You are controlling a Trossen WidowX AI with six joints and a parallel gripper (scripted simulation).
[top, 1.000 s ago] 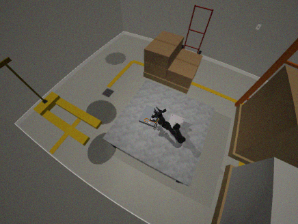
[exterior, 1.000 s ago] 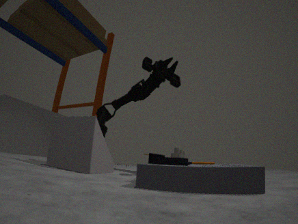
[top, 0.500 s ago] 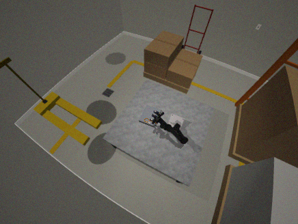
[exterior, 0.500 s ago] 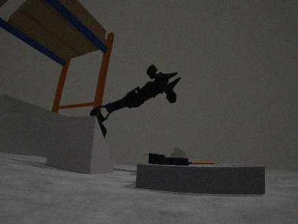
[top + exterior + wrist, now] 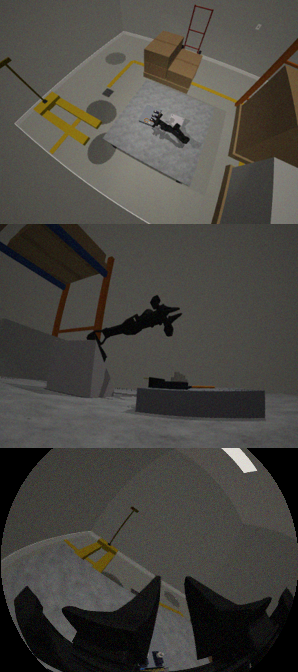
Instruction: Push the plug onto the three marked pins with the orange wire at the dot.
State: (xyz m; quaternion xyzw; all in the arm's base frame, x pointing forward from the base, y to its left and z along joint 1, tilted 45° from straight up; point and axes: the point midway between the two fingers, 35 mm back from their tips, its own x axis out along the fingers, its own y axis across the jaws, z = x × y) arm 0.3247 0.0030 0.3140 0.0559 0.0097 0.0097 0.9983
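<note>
My gripper tip is 1 cm past the blue band, 17 cm to the left of it and 29 cm above it. The rest, counted from my gripper tip: grey platform: 15 cm ahead, 16 cm to the right, 34 cm below.
</note>
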